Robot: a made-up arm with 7 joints.
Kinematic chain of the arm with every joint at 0, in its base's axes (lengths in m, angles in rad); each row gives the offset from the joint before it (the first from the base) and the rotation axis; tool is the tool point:
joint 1: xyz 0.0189 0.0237 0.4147 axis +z
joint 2: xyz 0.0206 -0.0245 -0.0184 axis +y
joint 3: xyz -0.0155 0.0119 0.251 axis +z
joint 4: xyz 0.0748 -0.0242 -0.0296 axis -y
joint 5: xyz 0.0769 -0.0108 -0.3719 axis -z
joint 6: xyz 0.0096 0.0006 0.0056 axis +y
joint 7: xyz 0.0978 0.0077 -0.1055 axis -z
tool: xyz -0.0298 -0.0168 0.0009
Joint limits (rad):
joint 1: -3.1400..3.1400
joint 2: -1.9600..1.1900
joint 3: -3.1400..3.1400
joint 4: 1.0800..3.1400
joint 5: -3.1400..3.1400
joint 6: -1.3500..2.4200
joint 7: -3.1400..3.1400
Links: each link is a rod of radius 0.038 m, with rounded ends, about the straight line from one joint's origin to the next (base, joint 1, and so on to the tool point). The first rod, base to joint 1, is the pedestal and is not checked.
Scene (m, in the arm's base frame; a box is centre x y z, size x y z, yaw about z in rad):
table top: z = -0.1
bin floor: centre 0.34 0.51 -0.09 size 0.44 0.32 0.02 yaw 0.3
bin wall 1: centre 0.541 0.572 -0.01 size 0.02 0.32 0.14 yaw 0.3
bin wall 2: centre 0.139 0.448 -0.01 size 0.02 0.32 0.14 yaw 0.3
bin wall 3: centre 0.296 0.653 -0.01 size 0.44 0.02 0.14 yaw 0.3
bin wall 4: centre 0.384 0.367 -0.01 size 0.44 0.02 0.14 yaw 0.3
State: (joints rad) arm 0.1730 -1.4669 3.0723 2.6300 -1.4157 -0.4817 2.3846
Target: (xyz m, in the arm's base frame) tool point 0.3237 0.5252 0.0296
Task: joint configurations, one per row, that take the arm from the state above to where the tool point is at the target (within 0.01 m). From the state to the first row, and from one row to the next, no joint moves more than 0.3 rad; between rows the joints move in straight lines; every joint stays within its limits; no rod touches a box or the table.
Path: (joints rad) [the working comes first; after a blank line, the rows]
Joints at the target: -1.4869 -1.6542 2.1633 2.1357 -1.4840 0.2597 2.4073
Straight joint move there: touches bin wall 2, bin wall 3.

1: -0.1208 -1.4380 2.8429 2.4710 -1.4643 -0.4162 2.3843
2: -0.4146 -1.4091 2.6135 2.3120 -1.5129 -0.3506 2.3841
3: -0.7084 -1.3803 2.3841 2.1530 -1.5615 -0.2851 2.3838
4: -1.0023 -1.3514 2.1547 1.9940 -1.6101 -0.2196 2.3835
5: -1.2961 -1.3225 1.9253 1.8350 -1.6587 -0.1540 2.3832
6: -1.3915 -1.4884 2.0443 1.9853 -1.5713 0.0528 2.3953
7: -1.4869 -1.6542 2.1633 2.1357 -1.4840 0.2597 2.4073

